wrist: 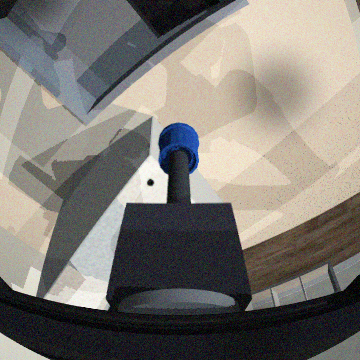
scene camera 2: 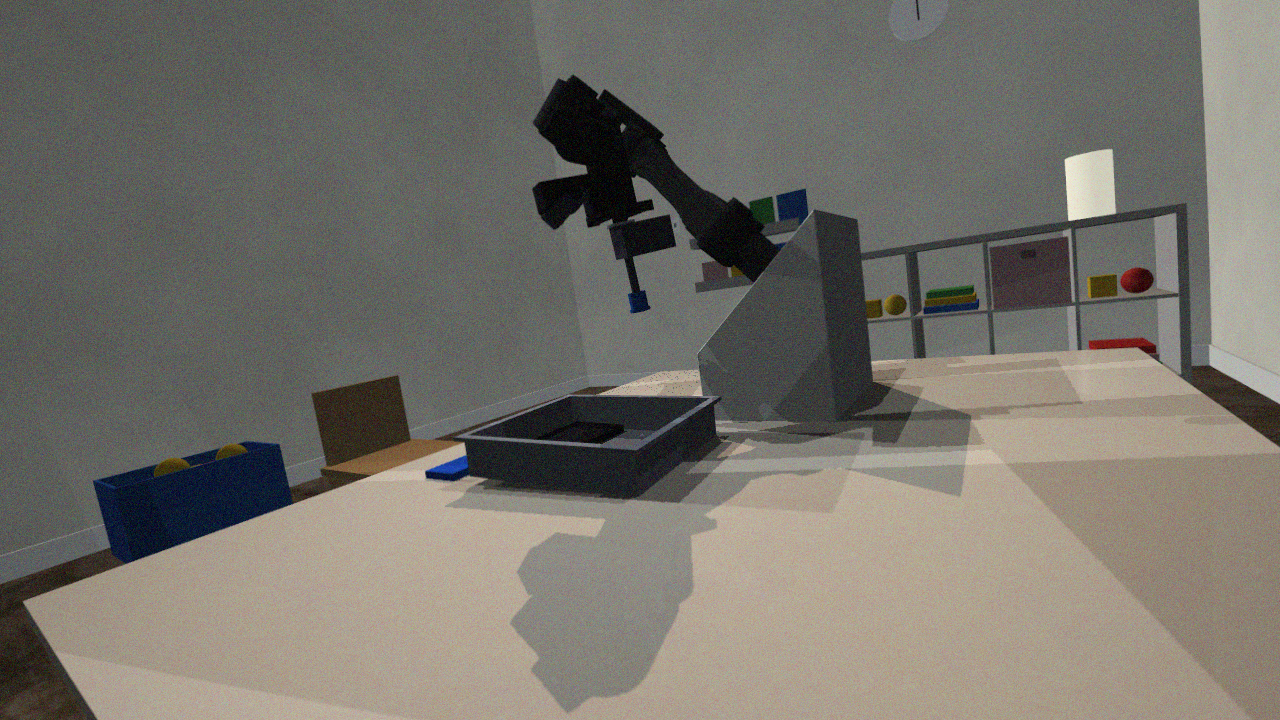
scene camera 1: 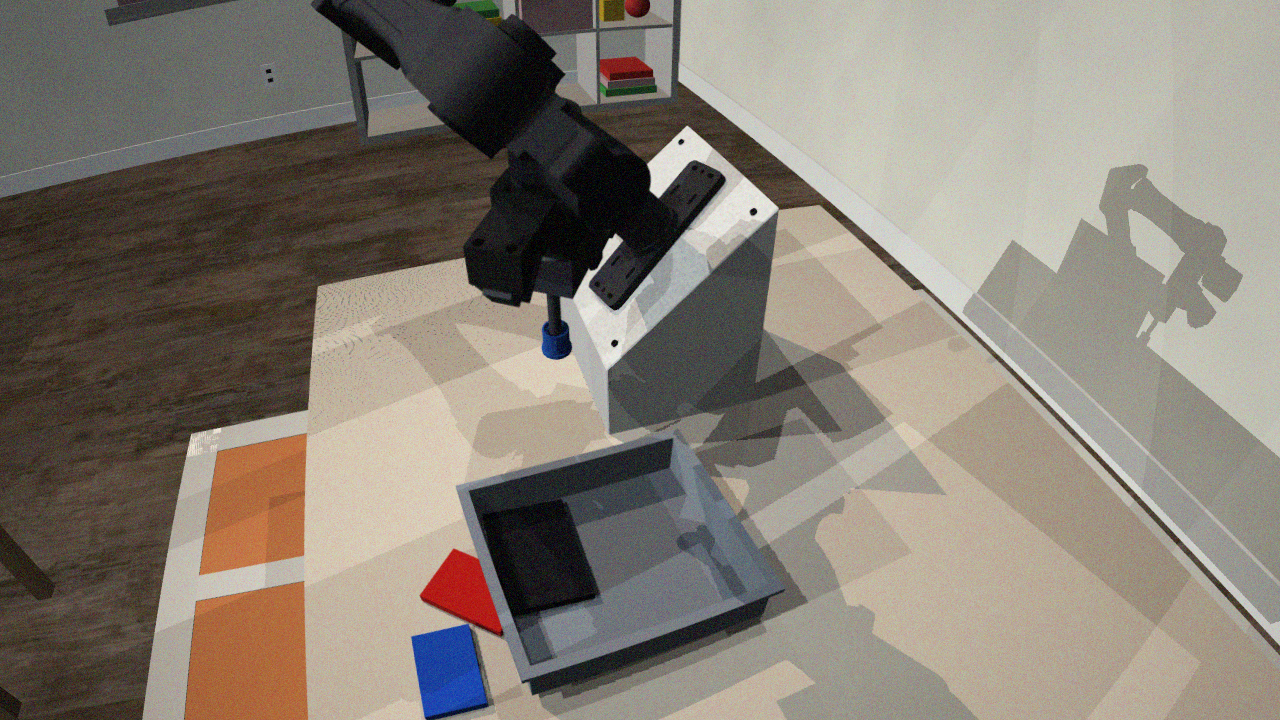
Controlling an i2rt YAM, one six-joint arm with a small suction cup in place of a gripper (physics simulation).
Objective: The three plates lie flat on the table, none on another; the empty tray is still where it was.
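A grey tray stands on the table, with a black plate lying flat inside it at the left in scene camera 1. A red plate lies beside the tray's left wall, its right part hidden by the wall; it does not show in scene camera 2. A blue plate lies flat on the table near the tray's corner, apart from the red one. My gripper, a blue suction cup, hangs high near the arm's base, open and carrying nothing.
The arm's wedge-shaped base stands behind the tray, close to the cup. A white-edged board with orange panels adjoins the table's left side. A blue bin stands beyond the table edge.
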